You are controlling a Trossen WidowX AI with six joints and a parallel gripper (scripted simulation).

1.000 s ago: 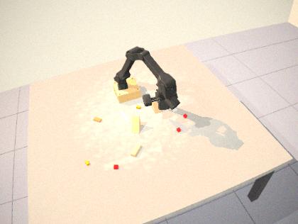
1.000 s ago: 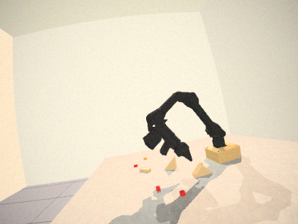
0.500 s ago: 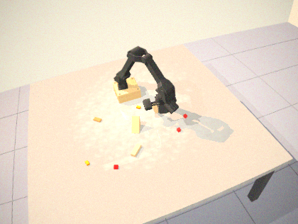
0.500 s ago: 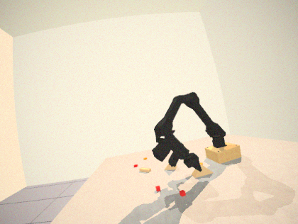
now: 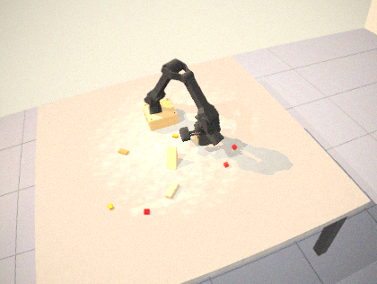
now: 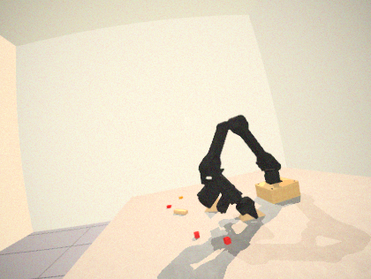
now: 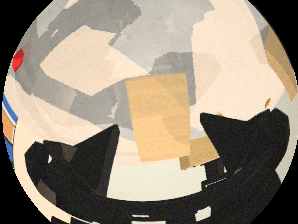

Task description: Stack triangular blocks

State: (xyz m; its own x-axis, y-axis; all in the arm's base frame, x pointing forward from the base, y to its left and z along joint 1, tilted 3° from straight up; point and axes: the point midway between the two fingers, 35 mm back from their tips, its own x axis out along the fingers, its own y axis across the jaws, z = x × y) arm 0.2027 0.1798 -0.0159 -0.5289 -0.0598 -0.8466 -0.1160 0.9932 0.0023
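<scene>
Now: the flat tan bar 300 mm ahead of my gripper tip and 170 mm to the right of it. From my gripper tip the other things lie so: tan triangular block: 10 mm above.
</scene>
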